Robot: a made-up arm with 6 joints.
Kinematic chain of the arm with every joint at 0, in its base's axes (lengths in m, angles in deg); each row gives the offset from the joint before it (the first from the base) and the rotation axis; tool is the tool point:
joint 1: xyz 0 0 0.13 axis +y
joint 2: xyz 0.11 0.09 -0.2 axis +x
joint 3: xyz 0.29 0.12 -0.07 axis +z
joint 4: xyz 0.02 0 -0.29 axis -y
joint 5: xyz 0.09 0 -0.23 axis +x
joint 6: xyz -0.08 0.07 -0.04 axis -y
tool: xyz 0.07 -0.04 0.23
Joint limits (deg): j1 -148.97..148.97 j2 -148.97..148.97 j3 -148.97..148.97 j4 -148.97..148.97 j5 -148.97..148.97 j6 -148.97..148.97
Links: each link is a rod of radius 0.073 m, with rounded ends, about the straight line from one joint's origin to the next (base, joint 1, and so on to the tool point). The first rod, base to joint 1, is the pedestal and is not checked.
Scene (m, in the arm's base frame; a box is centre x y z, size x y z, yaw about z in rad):
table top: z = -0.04
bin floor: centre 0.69 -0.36 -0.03 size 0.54 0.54 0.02 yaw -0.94
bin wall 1: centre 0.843 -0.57 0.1 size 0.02 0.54 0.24 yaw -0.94
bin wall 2: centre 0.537 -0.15 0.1 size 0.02 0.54 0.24 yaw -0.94
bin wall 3: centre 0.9 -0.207 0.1 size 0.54 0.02 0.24 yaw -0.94
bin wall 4: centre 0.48 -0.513 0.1 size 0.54 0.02 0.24 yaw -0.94
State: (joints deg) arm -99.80 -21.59 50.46 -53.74 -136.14 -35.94
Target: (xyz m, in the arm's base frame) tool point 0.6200 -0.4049 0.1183
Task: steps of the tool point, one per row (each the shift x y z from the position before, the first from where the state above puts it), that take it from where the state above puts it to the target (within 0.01 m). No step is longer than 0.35 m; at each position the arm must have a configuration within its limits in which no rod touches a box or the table.
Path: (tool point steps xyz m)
1: -0.0479 -0.1726 -0.2553
2: -0.1578 -0.1119 -0.1847

